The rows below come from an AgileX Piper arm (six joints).
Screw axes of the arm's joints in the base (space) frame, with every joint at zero. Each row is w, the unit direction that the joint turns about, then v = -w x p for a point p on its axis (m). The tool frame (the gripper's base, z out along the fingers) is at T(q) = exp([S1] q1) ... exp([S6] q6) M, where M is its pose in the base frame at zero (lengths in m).
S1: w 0 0 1 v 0 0 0
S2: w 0 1 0 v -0.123 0 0
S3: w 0 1 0 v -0.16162 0 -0.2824
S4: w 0.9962 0 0.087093 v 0 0.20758 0
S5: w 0 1 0 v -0.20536 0 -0.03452
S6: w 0.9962 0 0.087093 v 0 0.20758 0
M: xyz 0.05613 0 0.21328 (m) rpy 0 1.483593 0 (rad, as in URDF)
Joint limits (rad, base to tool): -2.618..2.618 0..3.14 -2.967..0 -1.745..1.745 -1.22..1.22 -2.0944..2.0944
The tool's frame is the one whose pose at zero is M.
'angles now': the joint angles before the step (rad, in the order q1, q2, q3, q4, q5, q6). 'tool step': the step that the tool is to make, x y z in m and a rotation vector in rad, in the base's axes. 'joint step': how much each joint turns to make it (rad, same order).
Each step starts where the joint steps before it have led.
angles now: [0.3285 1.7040 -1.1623 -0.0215 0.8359 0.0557]
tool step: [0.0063 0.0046 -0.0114 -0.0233 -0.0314 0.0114]
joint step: [0.0153 0.0341 0.0059 -0.0472 -0.0611 0.0291]
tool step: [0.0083 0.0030 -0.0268 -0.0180 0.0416 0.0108]
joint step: [0.0000 0.0796 -0.0001 -0.0023 -0.0347 -0.0078]
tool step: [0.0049 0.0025 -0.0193 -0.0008 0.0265 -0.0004]
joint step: [0.0000 0.0561 0.0002 0.0095 -0.0313 -0.0034]
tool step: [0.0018 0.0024 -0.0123 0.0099 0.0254 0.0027]
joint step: [0.0000 0.0351 -0.0003 0.0271 -0.0149 -0.0189]
